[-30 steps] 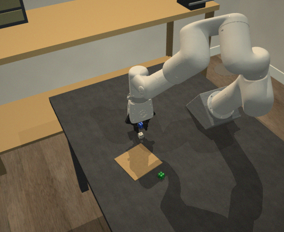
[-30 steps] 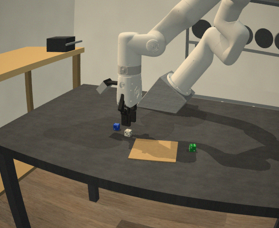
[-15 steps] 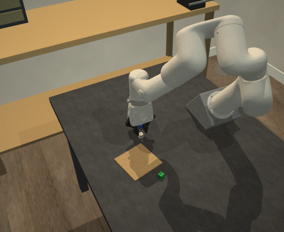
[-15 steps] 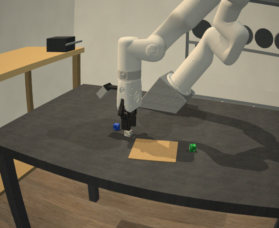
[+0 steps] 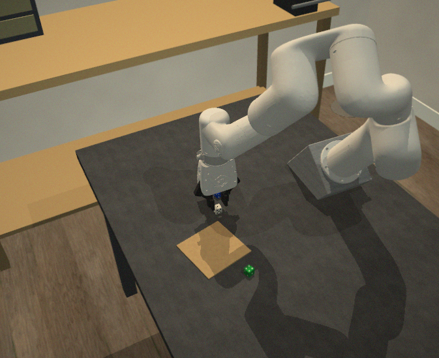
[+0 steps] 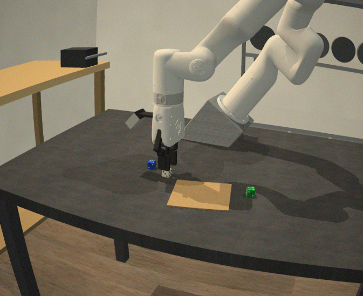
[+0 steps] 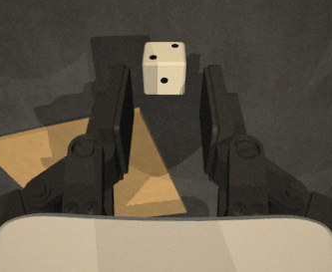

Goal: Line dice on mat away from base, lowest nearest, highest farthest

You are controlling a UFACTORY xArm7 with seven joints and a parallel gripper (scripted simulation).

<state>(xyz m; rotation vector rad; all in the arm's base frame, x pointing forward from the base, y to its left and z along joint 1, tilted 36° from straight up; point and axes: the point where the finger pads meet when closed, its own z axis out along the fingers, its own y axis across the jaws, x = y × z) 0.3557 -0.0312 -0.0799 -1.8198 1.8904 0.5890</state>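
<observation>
Right now the white die is 40 mm below my hand. From my hand the other things lie so: green die 20 mm ahead, 230 mm to the left, 40 mm below; tan square mat 70 mm ahead, 120 mm to the left, 40 mm below; blue die 30 mm behind, 60 mm to the right, 40 mm below.
</observation>
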